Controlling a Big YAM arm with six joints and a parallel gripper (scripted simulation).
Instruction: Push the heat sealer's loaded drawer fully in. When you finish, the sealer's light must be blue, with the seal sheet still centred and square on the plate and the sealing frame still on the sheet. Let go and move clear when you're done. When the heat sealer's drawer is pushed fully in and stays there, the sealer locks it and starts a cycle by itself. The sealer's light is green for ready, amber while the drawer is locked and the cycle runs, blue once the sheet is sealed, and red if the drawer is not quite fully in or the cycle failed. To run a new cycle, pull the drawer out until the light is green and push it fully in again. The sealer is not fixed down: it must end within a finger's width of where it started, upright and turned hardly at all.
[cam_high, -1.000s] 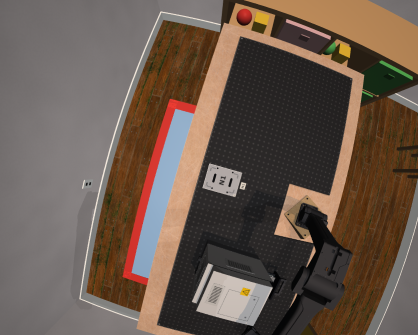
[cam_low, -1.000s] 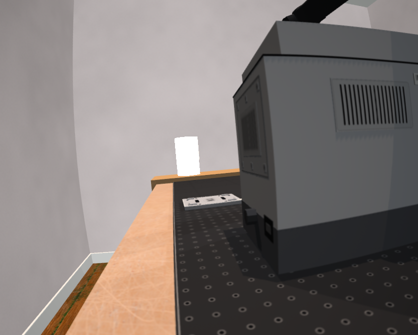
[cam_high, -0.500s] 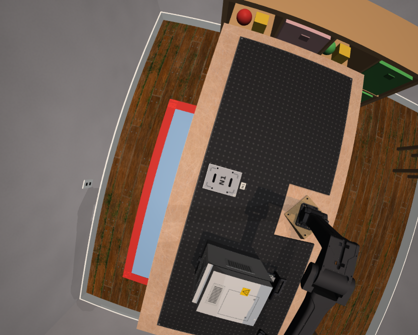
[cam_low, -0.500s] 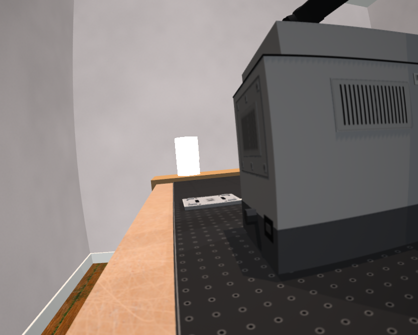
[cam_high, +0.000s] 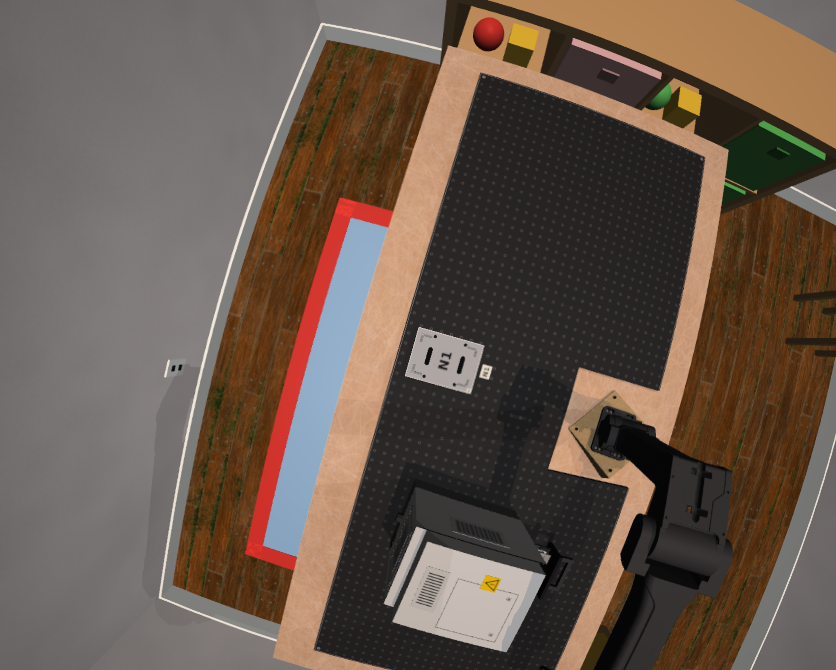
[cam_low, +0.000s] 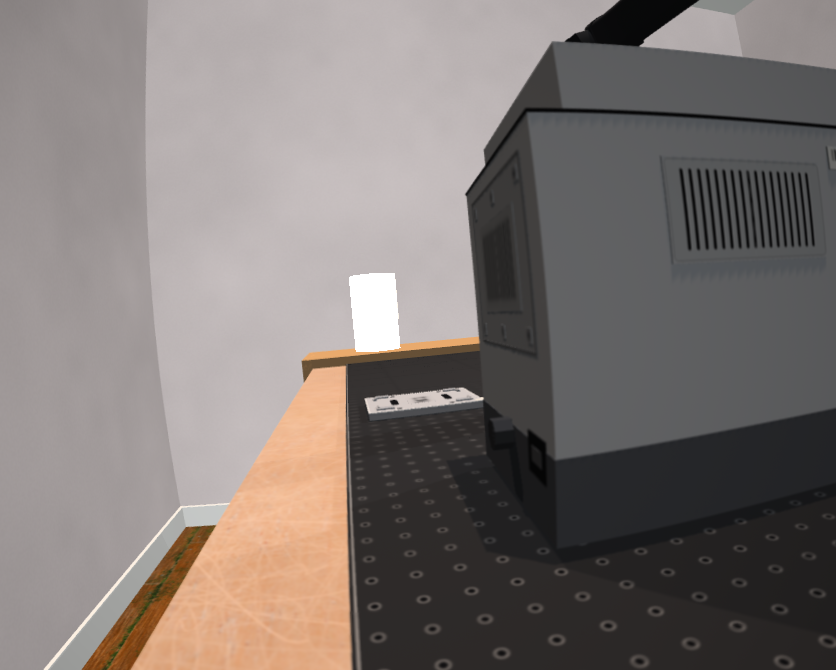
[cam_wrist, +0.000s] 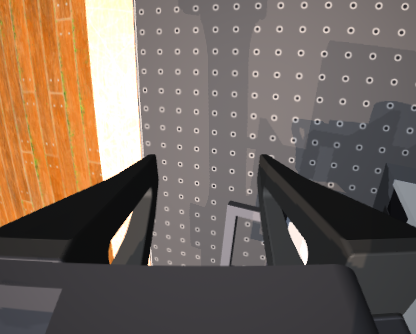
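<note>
Now: the plate 10 cm ahead of my hand, 15 cm to the right of it and 16 cm below it.
</note>
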